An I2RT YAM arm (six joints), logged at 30 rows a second.
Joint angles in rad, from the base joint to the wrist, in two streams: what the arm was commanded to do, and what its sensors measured. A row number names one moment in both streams.
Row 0, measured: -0.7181, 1.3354, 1.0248, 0.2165, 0.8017, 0.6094
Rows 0 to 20, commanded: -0.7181, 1.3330, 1.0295, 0.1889, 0.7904, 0.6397; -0.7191, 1.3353, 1.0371, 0.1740, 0.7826, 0.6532; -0.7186, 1.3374, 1.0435, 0.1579, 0.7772, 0.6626; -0.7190, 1.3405, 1.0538, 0.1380, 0.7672, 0.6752; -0.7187, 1.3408, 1.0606, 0.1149, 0.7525, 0.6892; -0.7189, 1.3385, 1.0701, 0.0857, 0.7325, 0.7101; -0.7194, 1.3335, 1.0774, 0.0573, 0.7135, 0.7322; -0.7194, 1.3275, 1.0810, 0.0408, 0.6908, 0.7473; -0.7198, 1.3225, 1.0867, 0.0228, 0.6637, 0.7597; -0.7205, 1.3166, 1.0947, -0.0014, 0.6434, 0.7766; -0.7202, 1.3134, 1.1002, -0.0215, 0.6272, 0.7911; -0.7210, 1.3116, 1.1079, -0.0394, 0.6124, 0.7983; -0.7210, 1.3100, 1.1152, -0.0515, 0.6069, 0.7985; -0.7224, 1.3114, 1.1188, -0.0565, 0.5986, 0.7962; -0.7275, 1.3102, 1.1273, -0.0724, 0.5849, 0.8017; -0.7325, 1.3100, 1.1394, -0.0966, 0.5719, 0.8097; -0.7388, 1.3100, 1.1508, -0.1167, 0.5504, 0.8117; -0.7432, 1.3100, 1.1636, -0.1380, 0.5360, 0.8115; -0.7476, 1.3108, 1.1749, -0.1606, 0.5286, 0.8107; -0.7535, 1.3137, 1.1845, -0.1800, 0.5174, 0.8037; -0.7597, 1.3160, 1.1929, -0.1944, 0.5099, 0.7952
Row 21, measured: -0.7418, 1.3327, 1.1435, -0.0982, 0.5598, 0.7860
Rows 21 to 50, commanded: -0.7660, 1.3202, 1.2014, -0.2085, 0.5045, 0.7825; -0.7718, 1.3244, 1.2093, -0.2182, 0.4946, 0.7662; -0.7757, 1.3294, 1.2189, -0.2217, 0.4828, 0.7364; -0.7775, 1.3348, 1.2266, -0.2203, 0.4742, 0.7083; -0.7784, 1.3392, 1.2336, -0.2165, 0.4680, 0.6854; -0.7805, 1.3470, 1.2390, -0.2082, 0.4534, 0.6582; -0.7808, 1.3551, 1.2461, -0.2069, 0.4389, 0.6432; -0.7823, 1.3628, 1.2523, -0.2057, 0.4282, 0.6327; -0.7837, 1.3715, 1.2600, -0.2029, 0.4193, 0.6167; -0.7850, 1.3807, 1.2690, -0.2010, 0.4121, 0.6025; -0.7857, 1.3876, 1.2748, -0.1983, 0.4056, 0.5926; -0.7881, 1.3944, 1.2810, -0.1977, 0.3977, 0.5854; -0.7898, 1.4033, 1.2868, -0.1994, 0.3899, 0.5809; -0.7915, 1.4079, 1.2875, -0.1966, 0.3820, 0.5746; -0.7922, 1.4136, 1.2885, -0.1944, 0.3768, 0.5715; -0.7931, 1.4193, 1.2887, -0.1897, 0.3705, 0.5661; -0.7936, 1.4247, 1.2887, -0.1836, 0.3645, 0.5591; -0.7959, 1.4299, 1.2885, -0.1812, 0.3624, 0.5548; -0.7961, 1.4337, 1.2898, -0.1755, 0.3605, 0.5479; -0.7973, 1.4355, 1.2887, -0.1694, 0.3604, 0.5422; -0.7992, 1.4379, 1.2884, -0.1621, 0.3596, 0.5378; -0.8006, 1.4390, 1.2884, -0.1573, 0.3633, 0.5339; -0.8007, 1.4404, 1.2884, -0.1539, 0.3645, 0.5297; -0.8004, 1.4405, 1.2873, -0.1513, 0.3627, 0.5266; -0.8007, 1.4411, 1.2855, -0.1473, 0.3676, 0.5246; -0.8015, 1.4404, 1.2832, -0.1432, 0.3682, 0.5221; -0.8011, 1.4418, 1.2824, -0.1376, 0.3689, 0.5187; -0.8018, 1.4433, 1.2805, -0.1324, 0.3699, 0.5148; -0.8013, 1.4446, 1.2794, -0.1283, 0.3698, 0.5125; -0.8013, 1.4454, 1.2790, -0.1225, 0.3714, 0.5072
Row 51, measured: -0.7933, 1.4357, 1.2594, -0.1558, 0.3660, 0.5373
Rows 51 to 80, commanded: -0.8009, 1.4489, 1.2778, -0.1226, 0.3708, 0.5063; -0.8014, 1.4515, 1.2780, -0.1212, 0.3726, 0.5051; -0.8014, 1.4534, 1.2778, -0.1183, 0.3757, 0.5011; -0.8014, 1.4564, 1.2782, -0.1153, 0.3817, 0.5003; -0.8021, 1.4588, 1.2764, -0.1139, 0.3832, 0.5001; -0.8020, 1.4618, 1.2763, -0.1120, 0.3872, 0.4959; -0.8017, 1.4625, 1.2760, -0.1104, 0.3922, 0.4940; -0.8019, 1.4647, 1.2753, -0.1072, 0.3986, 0.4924; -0.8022, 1.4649, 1.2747, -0.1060, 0.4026, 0.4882; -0.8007, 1.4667, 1.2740, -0.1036, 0.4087, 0.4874; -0.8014, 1.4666, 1.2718, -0.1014, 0.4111, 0.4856; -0.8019, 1.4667, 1.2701, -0.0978, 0.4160, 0.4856; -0.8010, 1.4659, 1.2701, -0.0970, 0.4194, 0.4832; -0.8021, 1.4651, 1.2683, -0.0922, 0.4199, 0.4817; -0.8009, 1.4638, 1.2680, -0.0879, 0.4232, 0.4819; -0.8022, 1.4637, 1.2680, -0.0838, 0.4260, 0.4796; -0.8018, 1.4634, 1.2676, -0.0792, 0.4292, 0.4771; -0.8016, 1.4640, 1.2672, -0.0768, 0.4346, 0.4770; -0.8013, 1.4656, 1.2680, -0.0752, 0.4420, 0.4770; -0.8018, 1.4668, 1.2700, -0.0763, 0.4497, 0.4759; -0.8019, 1.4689, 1.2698, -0.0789, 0.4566, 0.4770; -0.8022, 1.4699, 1.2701, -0.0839, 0.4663, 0.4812; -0.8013, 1.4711, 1.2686, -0.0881, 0.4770, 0.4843; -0.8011, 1.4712, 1.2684, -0.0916, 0.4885, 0.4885; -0.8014, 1.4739, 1.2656, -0.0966, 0.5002, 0.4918; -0.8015, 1.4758, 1.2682, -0.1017, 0.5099, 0.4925; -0.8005, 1.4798, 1.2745, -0.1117, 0.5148, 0.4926; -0.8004, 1.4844, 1.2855, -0.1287, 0.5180, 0.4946; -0.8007, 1.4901, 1.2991, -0.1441, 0.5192, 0.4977; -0.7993, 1.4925, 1.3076, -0.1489, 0.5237, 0.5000
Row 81, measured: -0.7921, 1.4651, 1.2636, -0.1154, 0.4786, 0.4889
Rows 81 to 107, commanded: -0.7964, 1.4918, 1.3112, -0.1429, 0.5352, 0.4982; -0.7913, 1.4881, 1.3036, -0.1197, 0.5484, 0.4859; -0.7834, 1.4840, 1.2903, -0.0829, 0.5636, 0.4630; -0.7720, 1.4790, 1.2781, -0.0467, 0.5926, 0.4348; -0.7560, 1.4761, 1.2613, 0.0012, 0.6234, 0.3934; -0.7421, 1.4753, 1.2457, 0.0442, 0.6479, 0.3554; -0.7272, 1.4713, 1.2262, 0.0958, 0.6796, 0.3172; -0.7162, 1.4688, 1.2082, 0.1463, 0.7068, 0.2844; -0.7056, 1.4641, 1.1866, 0.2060, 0.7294, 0.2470; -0.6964, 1.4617, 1.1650, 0.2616, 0.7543, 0.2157; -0.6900, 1.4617, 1.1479, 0.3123, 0.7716, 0.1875; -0.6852, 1.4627, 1.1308, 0.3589, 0.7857, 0.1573; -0.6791, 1.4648, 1.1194, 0.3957, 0.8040, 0.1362; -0.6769, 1.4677, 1.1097, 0.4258, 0.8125, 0.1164; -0.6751, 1.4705, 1.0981, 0.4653, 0.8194, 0.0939; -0.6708, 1.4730, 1.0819, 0.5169, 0.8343, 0.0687; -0.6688, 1.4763, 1.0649, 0.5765, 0.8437, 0.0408; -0.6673, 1.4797, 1.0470, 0.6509, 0.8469, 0.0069; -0.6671, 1.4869, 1.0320, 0.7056, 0.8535, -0.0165; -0.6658, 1.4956, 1.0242, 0.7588, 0.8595, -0.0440; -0.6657, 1.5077, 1.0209, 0.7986, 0.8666, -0.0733; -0.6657, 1.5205, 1.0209, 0.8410, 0.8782, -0.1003; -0.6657, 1.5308, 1.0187, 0.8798, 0.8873, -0.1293; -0.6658, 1.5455, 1.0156, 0.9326, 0.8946, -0.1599; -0.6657, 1.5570, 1.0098, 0.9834, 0.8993, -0.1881; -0.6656, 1.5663, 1.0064, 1.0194, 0.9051, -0.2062; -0.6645, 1.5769, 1.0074, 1.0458, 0.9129, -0.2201
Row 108, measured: -0.6720, 1.5513, 1.0214, 0.8310, 0.8619, -0.1051
